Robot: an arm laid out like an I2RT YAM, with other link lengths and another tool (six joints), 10 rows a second.
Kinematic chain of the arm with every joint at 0, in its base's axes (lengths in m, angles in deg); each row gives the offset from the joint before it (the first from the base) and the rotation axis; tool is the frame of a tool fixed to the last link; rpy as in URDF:
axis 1: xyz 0 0 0.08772 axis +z
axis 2: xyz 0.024 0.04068 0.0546 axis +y
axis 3: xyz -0.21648 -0.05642 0 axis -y
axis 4: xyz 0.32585 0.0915 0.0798 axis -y
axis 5: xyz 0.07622 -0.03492 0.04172 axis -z
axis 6: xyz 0.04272 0 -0.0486 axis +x
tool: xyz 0.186 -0.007 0.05 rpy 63.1 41.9 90
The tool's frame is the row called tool.
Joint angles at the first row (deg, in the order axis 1, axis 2, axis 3, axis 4, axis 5, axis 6):
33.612, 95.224, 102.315, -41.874, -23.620, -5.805
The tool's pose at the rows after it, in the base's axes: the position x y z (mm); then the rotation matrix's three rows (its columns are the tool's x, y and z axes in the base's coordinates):
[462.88, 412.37, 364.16], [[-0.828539, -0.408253, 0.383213], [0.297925, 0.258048, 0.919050], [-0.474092, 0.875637, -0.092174]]
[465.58, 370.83, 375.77], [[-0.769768, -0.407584, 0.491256], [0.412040, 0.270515, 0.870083], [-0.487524, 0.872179, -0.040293]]
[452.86, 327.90, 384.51], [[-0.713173, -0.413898, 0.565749], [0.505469, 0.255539, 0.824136], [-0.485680, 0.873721, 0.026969]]
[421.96, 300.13, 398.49], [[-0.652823, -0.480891, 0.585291], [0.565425, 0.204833, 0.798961], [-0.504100, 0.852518, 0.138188]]
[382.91, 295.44, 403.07], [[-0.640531, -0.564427, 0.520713], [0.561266, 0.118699, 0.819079], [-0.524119, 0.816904, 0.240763]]
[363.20, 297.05, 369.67], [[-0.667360, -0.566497, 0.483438], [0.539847, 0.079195, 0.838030], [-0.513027, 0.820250, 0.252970]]
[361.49, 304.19, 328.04], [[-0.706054, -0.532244, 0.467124], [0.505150, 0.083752, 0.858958], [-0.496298, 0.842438, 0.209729]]
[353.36, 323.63, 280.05], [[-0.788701, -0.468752, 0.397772], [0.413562, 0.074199, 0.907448], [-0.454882, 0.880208, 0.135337]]
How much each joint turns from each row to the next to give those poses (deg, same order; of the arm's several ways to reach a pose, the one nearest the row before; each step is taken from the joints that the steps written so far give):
-2.096, -6.333, -6.786, 4.862, 4.716, 4.279
-1.876, -8.992, -9.270, 4.171, 3.824, 3.347
-2.264, -11.636, -11.352, 3.761, 1.672, 3.072
-0.748, -14.202, -13.310, 5.926, 0.544, 1.951
-0.060, -12.829, -12.230, 5.725, -3.598, 0.360
0.016, -8.188, -10.255, 2.498, -2.726, 0.527
0.023, -1.274, -5.184, 0.782, -1.703, -0.555
0.061, 2.768, -2.246, -0.986, -5.135, -1.646

